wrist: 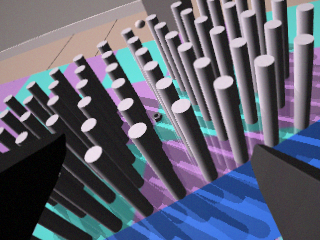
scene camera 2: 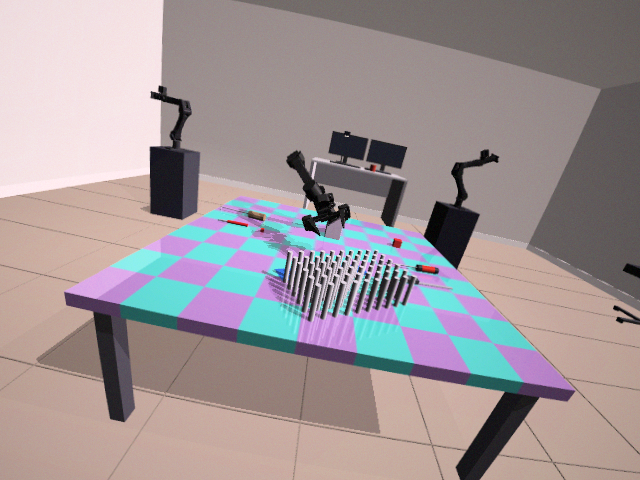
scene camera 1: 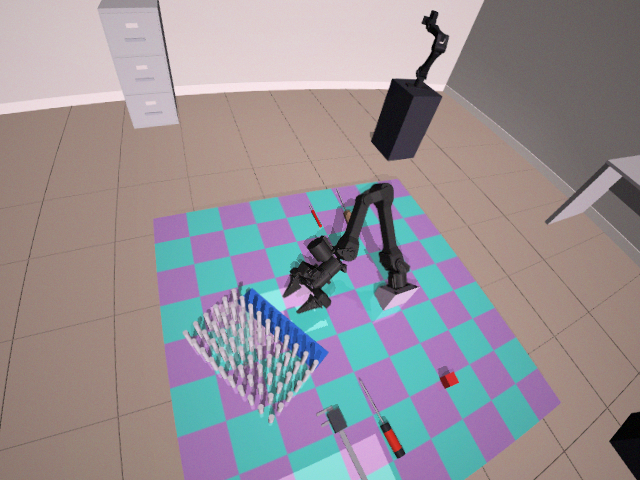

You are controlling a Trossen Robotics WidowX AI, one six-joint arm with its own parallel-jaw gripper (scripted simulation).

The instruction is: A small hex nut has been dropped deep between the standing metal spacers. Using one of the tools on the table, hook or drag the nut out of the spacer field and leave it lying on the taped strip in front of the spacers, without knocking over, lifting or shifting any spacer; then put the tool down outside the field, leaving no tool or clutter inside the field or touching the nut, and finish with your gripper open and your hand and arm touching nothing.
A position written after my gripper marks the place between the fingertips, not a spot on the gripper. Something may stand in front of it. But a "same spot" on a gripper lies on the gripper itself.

My gripper shows in the wrist view, in scene camera 2 point(331, 231) and in scene camera 1. One and the same spot on my gripper: point(wrist: 38, 163) is point(scene camera 1: 301, 305).
